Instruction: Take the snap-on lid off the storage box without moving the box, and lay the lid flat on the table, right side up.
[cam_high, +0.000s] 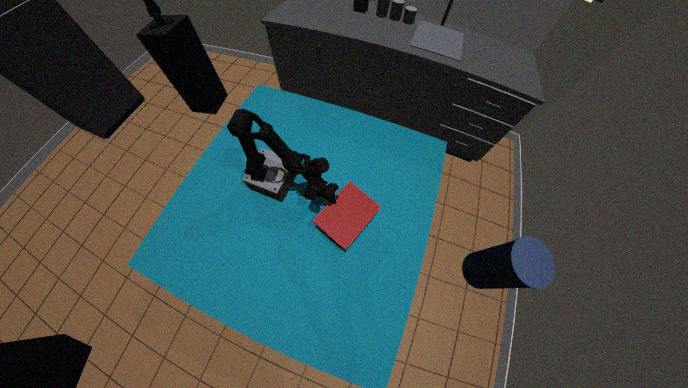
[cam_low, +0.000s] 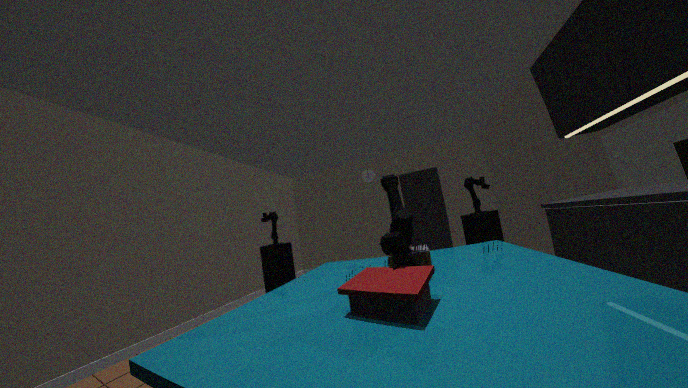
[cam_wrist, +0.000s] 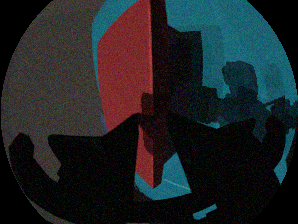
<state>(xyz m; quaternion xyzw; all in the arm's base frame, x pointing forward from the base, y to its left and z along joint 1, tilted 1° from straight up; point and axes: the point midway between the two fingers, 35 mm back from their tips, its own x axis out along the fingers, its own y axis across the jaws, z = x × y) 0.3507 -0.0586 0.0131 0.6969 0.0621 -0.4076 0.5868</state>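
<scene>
My gripper tip is 7 cm short of the red lid and 4 cm to the left of it. Round my gripper tip: dark storage box: 7 cm ahead, 5 cm below, 3 cm to the right.
</scene>
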